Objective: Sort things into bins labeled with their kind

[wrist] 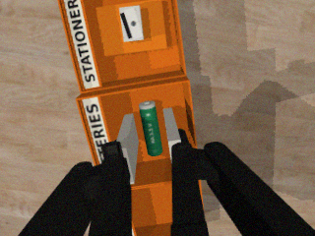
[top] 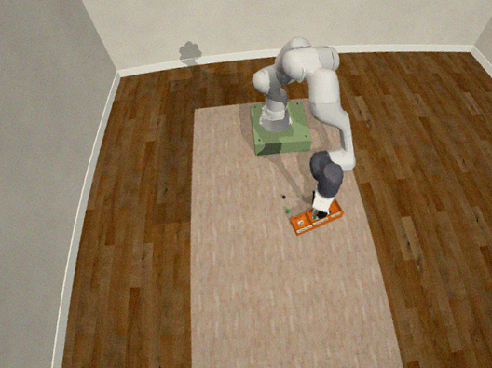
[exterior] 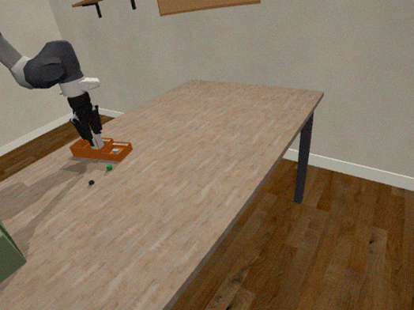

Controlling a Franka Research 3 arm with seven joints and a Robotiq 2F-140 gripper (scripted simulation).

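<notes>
Right now the labelled bins is 30 mm below my hand and 10 mm ahead of it. From my hand the other things lie so: white piece: 80 mm to the right, 30 mm ahead, 20 mm below; orange block: 80 mm to the right, 40 mm below, 30 mm ahead; green battery: 30 mm below.
</notes>
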